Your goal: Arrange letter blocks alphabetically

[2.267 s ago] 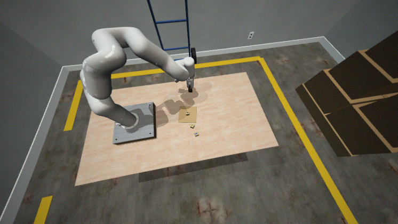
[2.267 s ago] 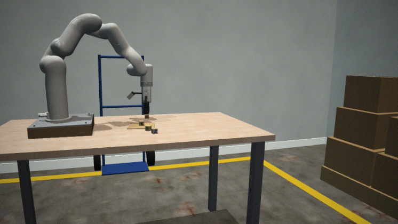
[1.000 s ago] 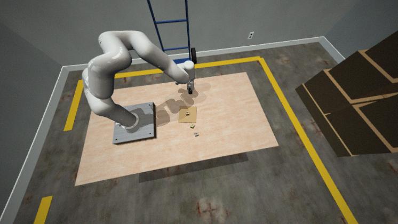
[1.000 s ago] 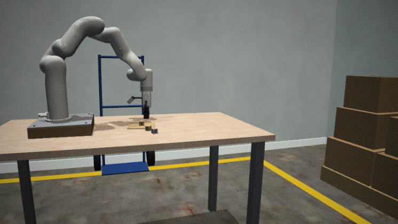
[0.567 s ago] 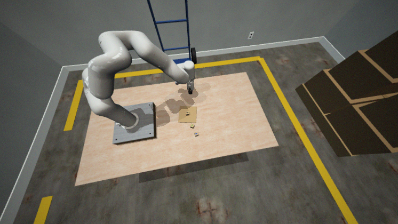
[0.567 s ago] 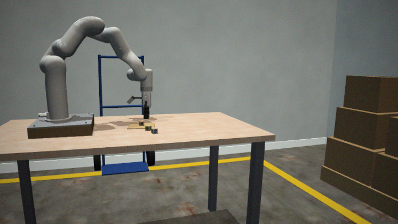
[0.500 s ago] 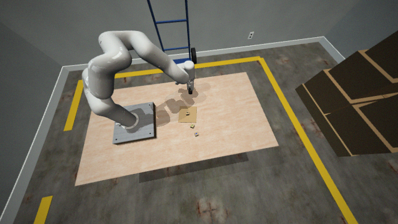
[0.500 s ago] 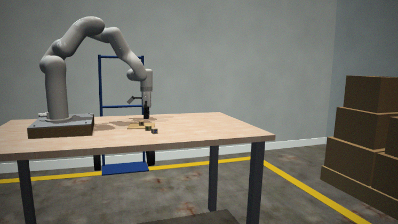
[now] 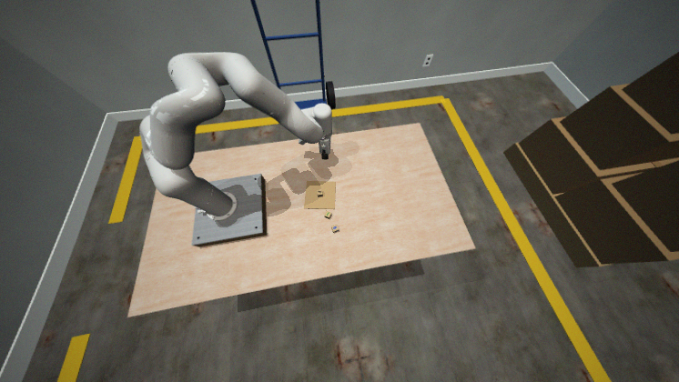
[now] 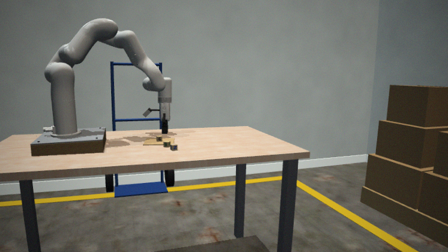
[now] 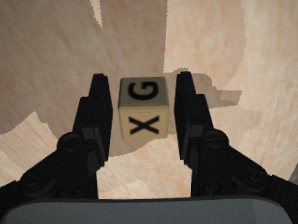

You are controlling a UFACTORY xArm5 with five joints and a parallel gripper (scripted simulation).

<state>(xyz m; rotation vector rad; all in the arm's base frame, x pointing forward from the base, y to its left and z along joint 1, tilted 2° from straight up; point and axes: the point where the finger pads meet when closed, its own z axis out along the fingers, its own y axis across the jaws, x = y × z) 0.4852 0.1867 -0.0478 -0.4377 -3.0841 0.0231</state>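
The block is 10 mm below my hand. The rest, counted from my hand: tan mat (210 mm to the right, 70 mm behind, 20 mm below).
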